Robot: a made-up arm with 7 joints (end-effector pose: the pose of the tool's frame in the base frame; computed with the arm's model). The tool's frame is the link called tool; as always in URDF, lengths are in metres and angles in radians. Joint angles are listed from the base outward.
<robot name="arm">
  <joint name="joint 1" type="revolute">
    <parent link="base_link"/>
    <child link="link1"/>
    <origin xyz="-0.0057 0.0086 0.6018" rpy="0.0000 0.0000 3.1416"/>
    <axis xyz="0 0 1"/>
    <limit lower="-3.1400" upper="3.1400"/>
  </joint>
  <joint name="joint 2" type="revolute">
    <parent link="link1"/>
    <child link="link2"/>
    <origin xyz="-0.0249 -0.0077 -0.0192" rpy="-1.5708 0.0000 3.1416"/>
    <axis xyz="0 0 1"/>
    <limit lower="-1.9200" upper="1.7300"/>
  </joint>
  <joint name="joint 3" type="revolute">
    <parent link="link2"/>
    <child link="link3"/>
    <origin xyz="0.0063 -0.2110 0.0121" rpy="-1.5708 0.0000 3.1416"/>
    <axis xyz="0 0 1"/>
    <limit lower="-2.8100" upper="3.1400"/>
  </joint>
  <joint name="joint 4" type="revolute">
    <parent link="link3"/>
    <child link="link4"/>
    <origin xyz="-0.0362 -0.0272 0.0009" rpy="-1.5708 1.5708 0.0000"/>
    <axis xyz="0 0 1"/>
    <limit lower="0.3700" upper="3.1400"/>
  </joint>
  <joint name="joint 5" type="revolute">
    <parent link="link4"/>
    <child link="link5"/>
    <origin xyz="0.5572 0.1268 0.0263" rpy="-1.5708 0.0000 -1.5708"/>
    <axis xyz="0 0 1"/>
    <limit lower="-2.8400" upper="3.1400"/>
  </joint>
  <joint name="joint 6" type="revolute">
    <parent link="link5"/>
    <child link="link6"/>
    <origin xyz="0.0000 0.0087 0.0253" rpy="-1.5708 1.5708 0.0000"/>
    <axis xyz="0 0 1"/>
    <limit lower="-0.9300" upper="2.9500"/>
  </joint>
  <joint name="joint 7" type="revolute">
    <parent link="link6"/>
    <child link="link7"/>
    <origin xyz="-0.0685 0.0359 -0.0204" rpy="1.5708 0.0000 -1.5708"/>
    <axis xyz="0 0 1"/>
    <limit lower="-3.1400" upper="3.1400"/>
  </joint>
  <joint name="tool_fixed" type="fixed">
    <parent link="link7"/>
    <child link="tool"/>
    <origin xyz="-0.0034 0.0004 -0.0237" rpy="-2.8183 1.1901 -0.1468"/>
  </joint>
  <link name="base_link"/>
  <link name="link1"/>
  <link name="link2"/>
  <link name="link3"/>
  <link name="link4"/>
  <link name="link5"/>
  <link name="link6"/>
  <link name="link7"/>
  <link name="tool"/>
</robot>
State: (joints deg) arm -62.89 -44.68 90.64 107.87 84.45 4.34 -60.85
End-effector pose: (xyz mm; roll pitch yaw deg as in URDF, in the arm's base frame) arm 400.1 573.4 976.3 53.74 27.07 -124.43
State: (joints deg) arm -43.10 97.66 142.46 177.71 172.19 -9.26 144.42
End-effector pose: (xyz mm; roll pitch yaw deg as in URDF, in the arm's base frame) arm 614.1 -574.5 451.6 -72.78 0.24 123.05
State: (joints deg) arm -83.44 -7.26 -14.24 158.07 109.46 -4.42 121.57
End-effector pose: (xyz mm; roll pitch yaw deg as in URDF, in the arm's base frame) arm -47.7 -85.6 1426.1 169.80 56.55 99.07
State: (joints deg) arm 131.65 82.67 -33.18 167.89 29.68 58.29 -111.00
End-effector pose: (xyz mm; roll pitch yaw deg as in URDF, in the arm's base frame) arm -580.9 676.2 628.2 99.91 -66.63 -11.45
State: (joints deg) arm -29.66 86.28 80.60 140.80 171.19 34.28 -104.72
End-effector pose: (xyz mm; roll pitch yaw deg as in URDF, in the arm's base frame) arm 878.3 -78.1 579.6 -121.12 -9.00 142.30
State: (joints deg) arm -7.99 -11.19 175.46 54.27 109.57 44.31 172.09
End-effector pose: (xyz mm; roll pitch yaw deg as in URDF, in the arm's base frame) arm -558.2 143.2 399.7 73.84 -10.20 51.46
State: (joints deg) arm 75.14 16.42 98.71 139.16 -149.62 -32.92 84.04
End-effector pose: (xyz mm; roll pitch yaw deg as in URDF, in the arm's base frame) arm -328.9 242.2 1301.3 97.59 31.89 28.33
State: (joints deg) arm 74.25 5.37 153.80 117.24 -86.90 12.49 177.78
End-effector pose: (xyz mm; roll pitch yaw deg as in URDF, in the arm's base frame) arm -340.9 -310.4 1251.5 -85.93 26.63 7.76
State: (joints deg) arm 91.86 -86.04 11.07 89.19 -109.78 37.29 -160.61
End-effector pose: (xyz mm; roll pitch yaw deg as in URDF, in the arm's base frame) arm -149.9 -264.7 1273.5 -166.84 43.07 168.58
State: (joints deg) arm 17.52 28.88 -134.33 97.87 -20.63 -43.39 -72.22
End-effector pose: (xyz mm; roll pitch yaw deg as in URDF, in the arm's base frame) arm 27.3 -416.6 1191.3 -178.69 30.26 128.52
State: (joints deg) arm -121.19 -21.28 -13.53 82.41 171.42 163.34 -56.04
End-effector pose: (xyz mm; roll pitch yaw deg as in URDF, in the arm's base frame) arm -338.8 -338.2 1089.8 82.45 13.72 -116.46
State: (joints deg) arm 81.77 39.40 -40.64 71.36 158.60 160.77 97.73
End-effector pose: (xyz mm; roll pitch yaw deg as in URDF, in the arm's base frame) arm 420.5 480.5 419.4 -151.99 30.95 -11.11
